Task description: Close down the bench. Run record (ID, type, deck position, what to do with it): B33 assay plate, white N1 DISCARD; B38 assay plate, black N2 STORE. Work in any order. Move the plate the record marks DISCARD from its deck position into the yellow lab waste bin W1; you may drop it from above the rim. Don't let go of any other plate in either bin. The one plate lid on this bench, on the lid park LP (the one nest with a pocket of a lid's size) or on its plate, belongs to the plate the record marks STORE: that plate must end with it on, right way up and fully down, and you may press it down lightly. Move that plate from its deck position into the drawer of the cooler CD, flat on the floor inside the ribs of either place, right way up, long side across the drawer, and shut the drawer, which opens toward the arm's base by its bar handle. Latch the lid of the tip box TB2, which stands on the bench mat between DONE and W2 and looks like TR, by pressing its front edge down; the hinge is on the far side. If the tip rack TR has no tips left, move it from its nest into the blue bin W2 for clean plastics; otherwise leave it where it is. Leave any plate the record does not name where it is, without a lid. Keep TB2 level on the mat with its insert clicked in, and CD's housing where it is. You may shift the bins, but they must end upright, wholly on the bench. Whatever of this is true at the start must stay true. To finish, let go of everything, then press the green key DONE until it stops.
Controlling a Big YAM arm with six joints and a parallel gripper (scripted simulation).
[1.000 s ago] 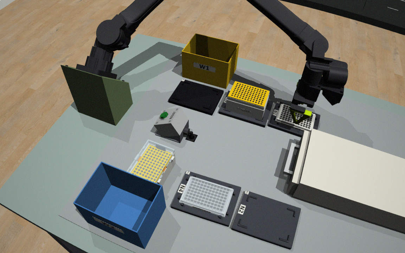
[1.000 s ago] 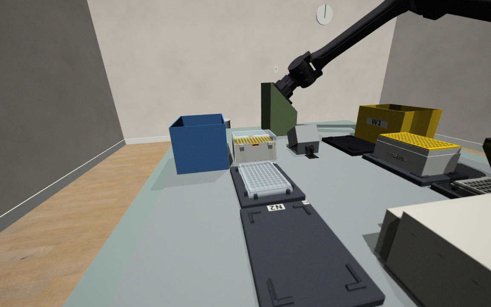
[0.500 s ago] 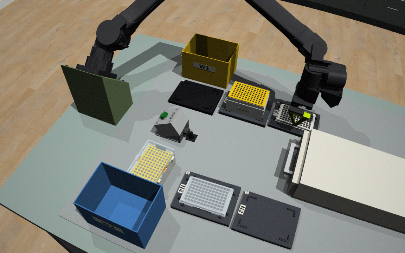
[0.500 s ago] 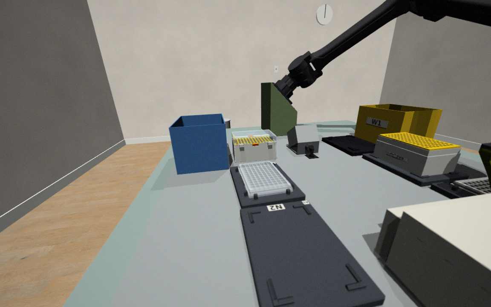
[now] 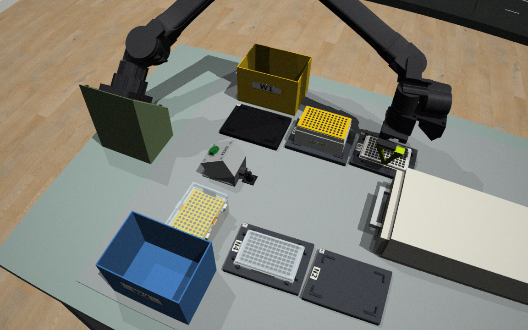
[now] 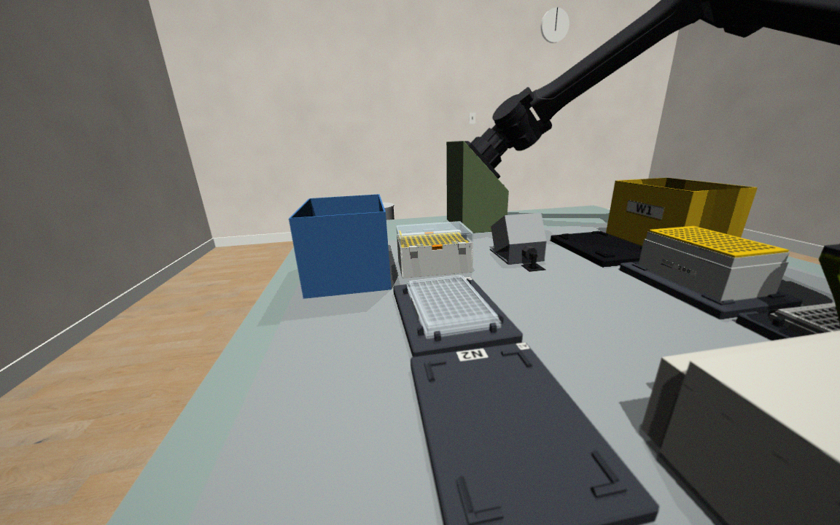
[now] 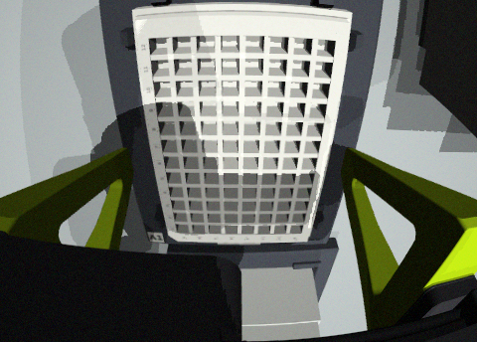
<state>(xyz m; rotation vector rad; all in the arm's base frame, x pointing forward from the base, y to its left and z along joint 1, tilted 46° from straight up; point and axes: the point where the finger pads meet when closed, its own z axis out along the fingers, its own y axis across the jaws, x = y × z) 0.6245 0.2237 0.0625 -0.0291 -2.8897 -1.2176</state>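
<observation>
Right now my hand is 2 cm above the white assay plate. Round my hand: nest N3 (17 cm behind, 3 cm below, 1 cm to the right); nest N1 (3 cm below); tip rack TR (18 cm behind, 2 cm to the right, 1 cm above).
</observation>
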